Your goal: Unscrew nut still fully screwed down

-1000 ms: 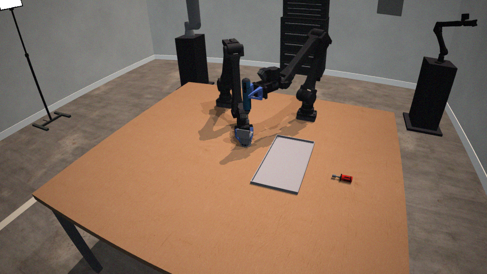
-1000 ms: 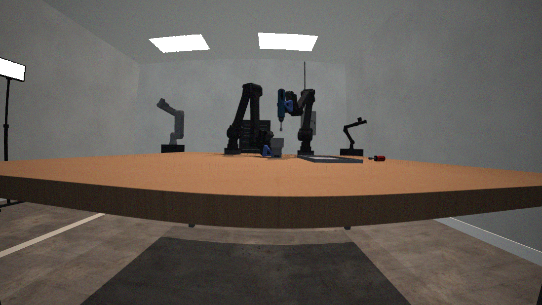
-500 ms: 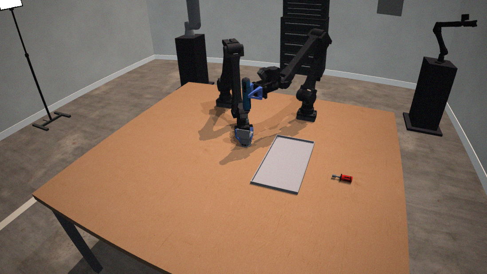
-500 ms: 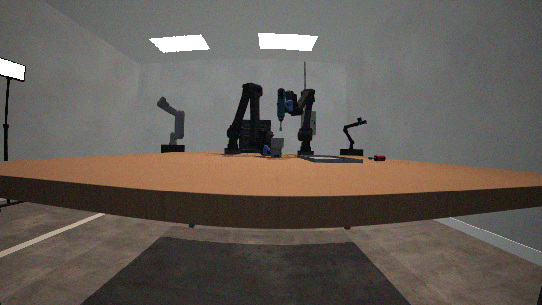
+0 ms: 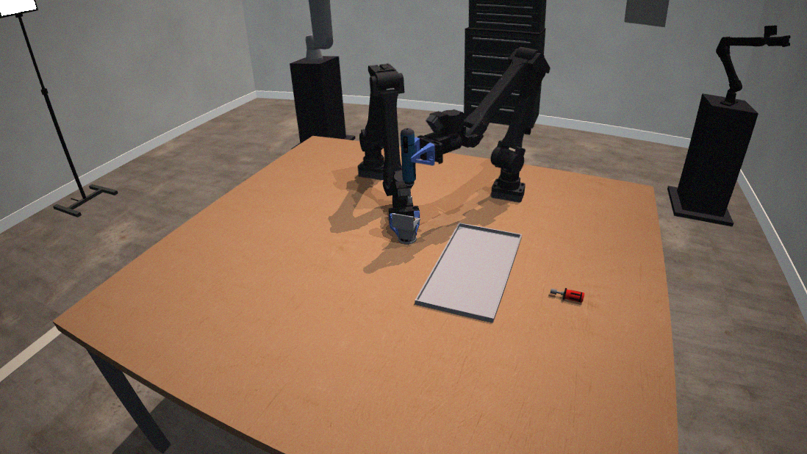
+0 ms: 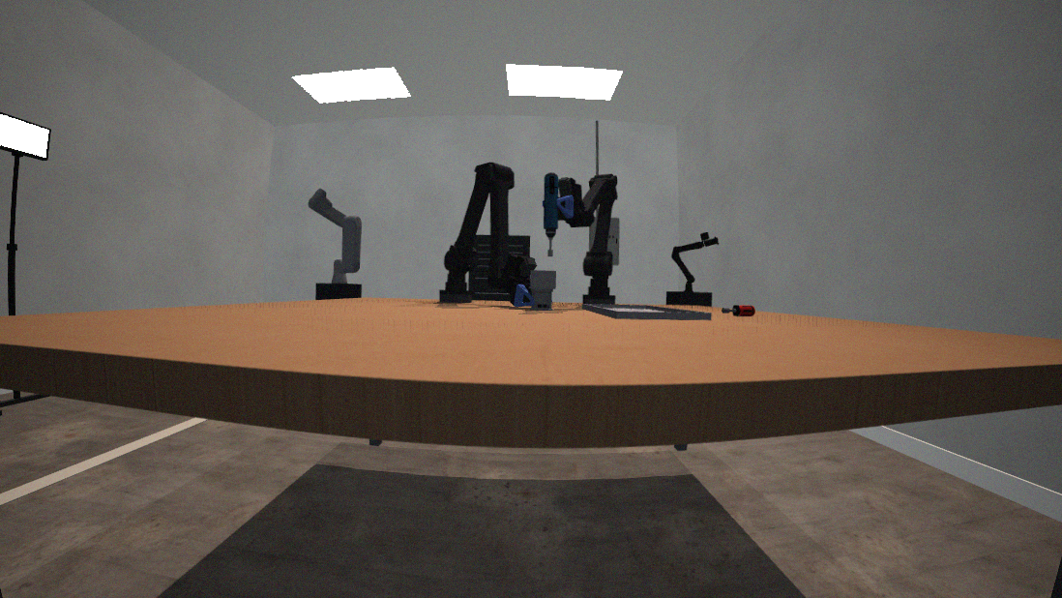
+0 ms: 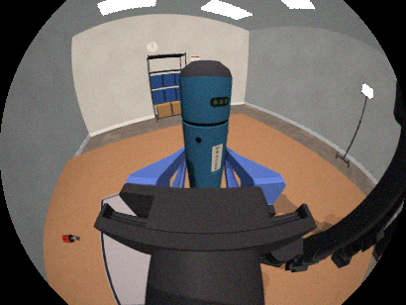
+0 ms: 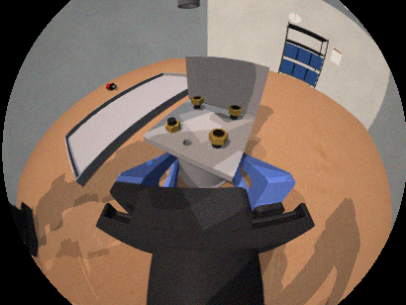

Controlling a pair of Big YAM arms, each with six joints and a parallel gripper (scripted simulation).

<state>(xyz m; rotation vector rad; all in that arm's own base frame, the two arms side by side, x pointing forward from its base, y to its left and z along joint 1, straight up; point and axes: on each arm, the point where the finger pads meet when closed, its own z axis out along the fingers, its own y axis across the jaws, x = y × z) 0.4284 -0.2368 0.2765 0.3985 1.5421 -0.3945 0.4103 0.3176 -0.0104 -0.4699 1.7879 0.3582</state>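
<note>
Right now the joint module is 1 cm above my right hand. From my right hand the other things lie so: flat grey tray: 8 cm ahead, 25 cm to the left, 2 cm below; red-handled tool: 13 cm ahead, 54 cm to the left, 1 cm below; grey bracket: 5 cm above.
</note>
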